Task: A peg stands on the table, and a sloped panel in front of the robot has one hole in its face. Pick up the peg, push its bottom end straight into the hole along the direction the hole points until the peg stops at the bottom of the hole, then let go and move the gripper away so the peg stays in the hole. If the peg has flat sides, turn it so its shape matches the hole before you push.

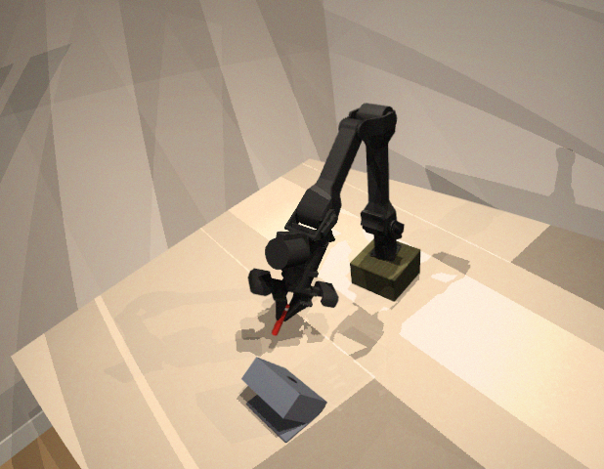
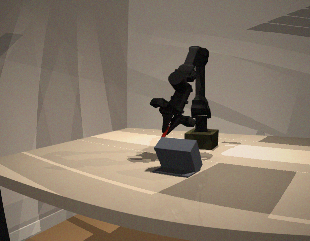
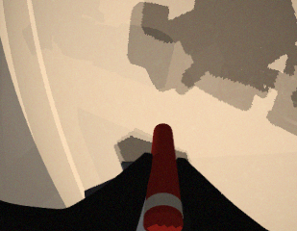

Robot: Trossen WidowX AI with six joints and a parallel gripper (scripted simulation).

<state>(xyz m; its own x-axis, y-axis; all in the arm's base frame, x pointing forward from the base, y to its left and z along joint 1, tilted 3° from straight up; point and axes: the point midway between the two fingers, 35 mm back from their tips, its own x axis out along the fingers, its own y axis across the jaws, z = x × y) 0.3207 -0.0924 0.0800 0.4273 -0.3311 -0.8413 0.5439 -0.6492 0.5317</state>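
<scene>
My gripper tip is now 120 mm short of the sloped panel, 80 mm to the right of it and 60 mm above it. The rest, counted from my gripper tip: red peg (10 mm behind, 10 mm to the left, 10 mm above); then flat foot plate (150 mm ahead, 70 mm to the left, 100 mm below).
</scene>
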